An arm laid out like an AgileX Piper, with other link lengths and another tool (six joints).
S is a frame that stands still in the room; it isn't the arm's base.
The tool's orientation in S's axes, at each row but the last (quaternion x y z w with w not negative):
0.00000 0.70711 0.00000 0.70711
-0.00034 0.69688 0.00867 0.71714
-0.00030 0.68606 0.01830 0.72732
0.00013 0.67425 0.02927 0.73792
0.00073 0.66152 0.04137 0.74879
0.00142 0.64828 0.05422 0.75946
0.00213 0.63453 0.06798 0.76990
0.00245 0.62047 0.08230 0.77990
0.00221 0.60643 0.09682 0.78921
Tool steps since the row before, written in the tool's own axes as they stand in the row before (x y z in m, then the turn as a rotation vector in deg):
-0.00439 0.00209 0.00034 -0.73 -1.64 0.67
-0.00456 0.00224 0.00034 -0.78 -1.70 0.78
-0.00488 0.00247 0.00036 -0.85 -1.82 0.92
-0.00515 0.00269 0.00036 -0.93 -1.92 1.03
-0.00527 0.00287 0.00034 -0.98 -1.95 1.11
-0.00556 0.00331 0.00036 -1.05 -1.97 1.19
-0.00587 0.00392 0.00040 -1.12 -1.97 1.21
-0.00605 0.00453 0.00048 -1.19 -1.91 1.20
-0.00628 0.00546 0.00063 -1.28 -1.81 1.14
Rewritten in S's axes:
0.00034 0.00209 0.00439 0.67 -1.64 0.73
0.00018 0.00219 0.00459 0.78 -1.70 0.78
0.00001 0.00235 0.00495 0.92 -1.82 0.86
-0.00022 0.00248 0.00526 1.02 -1.92 0.94
-0.00048 0.00255 0.00542 1.10 -1.95 1.00
-0.00077 0.00285 0.00577 1.17 -1.97 1.08
-0.00110 0.00329 0.00616 1.18 -1.97 1.15
-0.00141 0.00372 0.00644 1.14 -1.92 1.22
-0.00176 0.00445 0.00684 1.05 -1.85 1.31

